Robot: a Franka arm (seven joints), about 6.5 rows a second.
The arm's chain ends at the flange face. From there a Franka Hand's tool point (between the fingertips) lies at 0.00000 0.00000 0.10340 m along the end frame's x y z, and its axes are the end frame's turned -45 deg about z.
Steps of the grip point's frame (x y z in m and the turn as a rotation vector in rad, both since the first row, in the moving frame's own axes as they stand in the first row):
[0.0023, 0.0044, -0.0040, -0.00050, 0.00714, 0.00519]
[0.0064, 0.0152, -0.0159, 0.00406, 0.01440, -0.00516]
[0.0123, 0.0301, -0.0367, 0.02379, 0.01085, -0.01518]
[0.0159, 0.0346, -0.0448, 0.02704, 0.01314, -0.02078]
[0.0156, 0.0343, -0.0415, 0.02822, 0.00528, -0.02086]
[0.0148, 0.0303, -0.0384, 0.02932, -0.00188, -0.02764]
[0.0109, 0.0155, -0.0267, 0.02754, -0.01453, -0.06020]
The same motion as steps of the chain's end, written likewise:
[0.0042, 0.0020, -0.0040, 0.00470, 0.00540, 0.00519]
[0.0145, 0.0076, -0.0159, 0.01305, 0.00731, -0.00516]
[0.0309, 0.0151, -0.0367, 0.02449, -0.00915, -0.01518]
[0.0368, 0.0161, -0.0448, 0.02841, -0.00983, -0.02078]
[0.0370, 0.0157, -0.0415, 0.02369, -0.01622, -0.02086]
[0.0342, 0.0129, -0.0384, 0.01940, -0.02206, -0.02764]
[0.0218, 0.0041, -0.0266, 0.00920, -0.02975, -0.06020]

